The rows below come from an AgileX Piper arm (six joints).
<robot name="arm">
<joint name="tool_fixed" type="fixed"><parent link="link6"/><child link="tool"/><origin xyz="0 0 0" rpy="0 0 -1.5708"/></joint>
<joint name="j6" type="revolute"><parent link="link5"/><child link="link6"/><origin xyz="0.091 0 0" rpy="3.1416 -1.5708 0"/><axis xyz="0 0 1"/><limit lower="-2.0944" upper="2.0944"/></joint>
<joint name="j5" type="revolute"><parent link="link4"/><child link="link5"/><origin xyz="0 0 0" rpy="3.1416 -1.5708 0"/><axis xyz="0 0 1"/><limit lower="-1.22" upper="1.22"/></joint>
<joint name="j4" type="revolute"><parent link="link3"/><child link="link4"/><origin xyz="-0.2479 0.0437 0" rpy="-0.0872 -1.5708 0"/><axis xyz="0 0 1"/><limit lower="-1.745" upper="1.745"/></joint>
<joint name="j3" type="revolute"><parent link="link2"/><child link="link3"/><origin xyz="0.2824 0.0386 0"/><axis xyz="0 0 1"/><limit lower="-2.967" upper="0"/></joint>
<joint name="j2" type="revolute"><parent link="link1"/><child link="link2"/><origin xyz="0 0 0" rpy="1.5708 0 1.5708"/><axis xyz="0 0 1"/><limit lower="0" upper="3.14"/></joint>
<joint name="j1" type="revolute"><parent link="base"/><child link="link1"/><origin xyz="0 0 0.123" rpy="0 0 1.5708"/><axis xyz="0 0 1"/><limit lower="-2.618" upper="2.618"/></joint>
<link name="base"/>
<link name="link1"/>
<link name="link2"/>
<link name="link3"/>
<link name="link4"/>
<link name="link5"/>
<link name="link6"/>
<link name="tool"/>
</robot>
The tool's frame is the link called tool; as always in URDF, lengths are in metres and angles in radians.
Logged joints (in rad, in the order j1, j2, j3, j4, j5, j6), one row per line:
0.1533, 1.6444, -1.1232, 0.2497, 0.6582, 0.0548
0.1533, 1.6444, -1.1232, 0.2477, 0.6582, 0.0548
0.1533, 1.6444, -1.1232, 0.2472, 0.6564, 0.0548
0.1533, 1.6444, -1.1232, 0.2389, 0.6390, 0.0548
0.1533, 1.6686, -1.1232, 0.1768, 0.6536, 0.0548
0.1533, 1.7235, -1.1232, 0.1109, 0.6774, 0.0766
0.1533, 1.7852, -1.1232, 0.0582, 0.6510, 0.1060
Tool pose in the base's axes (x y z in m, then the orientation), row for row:
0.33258, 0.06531, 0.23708, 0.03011, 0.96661, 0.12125, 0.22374
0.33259, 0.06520, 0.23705, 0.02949, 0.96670, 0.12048, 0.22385
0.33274, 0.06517, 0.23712, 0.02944, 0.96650, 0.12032, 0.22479
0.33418, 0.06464, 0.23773, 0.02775, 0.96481, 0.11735, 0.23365
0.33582, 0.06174, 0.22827, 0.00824, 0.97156, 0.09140, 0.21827
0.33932, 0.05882, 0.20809, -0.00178, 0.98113, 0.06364, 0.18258
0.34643, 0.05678, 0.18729, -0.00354, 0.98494, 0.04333, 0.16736
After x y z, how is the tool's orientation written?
As a quaternion, x y z w.
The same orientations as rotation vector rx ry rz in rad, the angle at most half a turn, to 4 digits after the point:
0.0831, 2.6681, 0.3347
0.0814, 2.6682, 0.3325
0.0812, 2.6663, 0.3319
0.0762, 2.6493, 0.3222
0.0228, 2.6895, 0.2530
-0.0050, 2.7686, 0.1796
-0.0101, 2.8026, 0.1233

